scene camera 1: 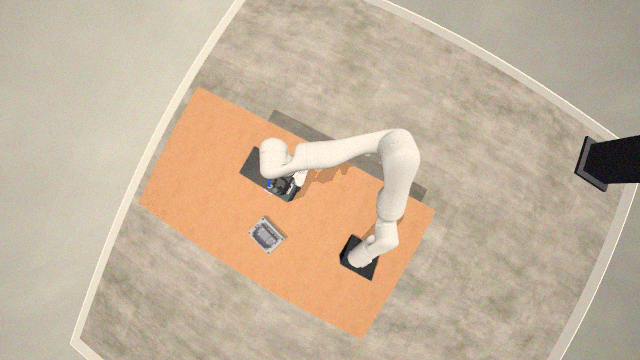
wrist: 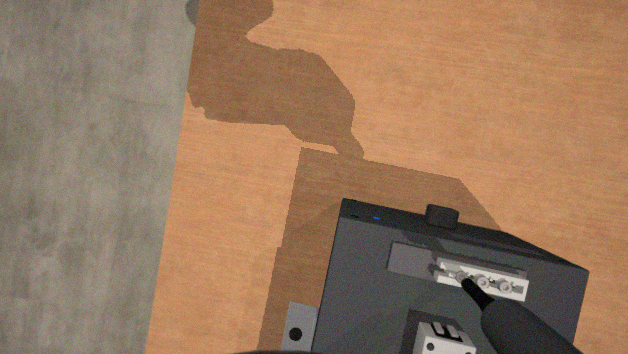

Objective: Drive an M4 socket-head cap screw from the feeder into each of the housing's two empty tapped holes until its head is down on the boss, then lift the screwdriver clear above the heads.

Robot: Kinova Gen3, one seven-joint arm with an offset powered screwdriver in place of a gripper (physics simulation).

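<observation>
The dark feeder (scene camera 1: 251, 164) (wrist: 367, 285) stands on the table under the arm's wrist. In the wrist view, several grey socket-head screws (wrist: 482, 283) sit in a row in its pale rail. My gripper (wrist: 467, 285), a black screwdriver with a thin bit, has its tip over or at the screw at the rail's left end. The tip partly hides that screw, and I cannot tell whether they touch or whether the bit carries a screw. In the scene view the tip is hidden. The light grey housing (scene camera 1: 266, 236) lies apart on the table; its holes are too small to judge.
The orange table (scene camera 1: 310, 260) bears the arm's black base plate (scene camera 1: 370, 274) at its right. A pale block (wrist: 442, 341) stands on the feeder near the screwdriver. A grey plate (wrist: 301, 316) with a black round spot adjoins the feeder's left side. A black post (scene camera 1: 620, 160) stands far right.
</observation>
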